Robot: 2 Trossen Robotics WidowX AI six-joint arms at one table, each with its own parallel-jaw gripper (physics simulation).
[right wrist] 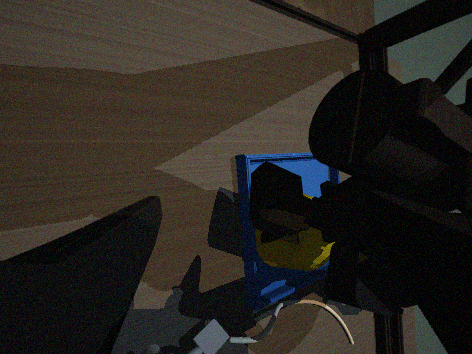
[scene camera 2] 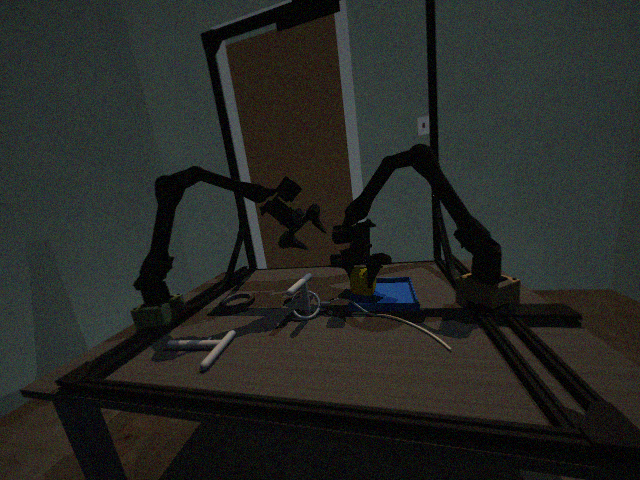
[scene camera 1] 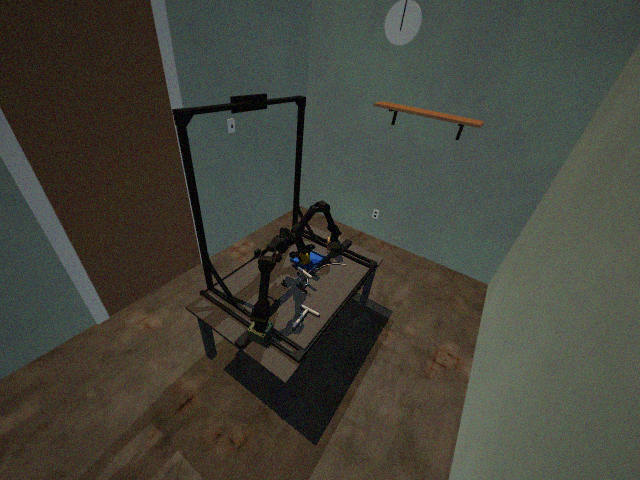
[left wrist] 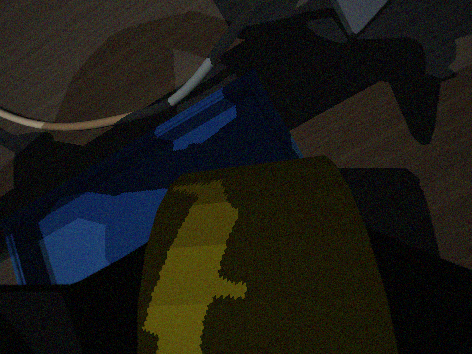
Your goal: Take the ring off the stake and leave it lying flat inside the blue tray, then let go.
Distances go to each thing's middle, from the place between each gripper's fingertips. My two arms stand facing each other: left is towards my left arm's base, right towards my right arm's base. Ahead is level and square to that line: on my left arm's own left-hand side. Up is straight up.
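Labels:
My left gripper is 2 cm above the blue tray [scene camera 2: 397,293], 1 cm beyond it and 6 cm to the right of it.
My right hand is 170 mm above the blue tray, 90 mm short of it and 200 mm to the right of it.

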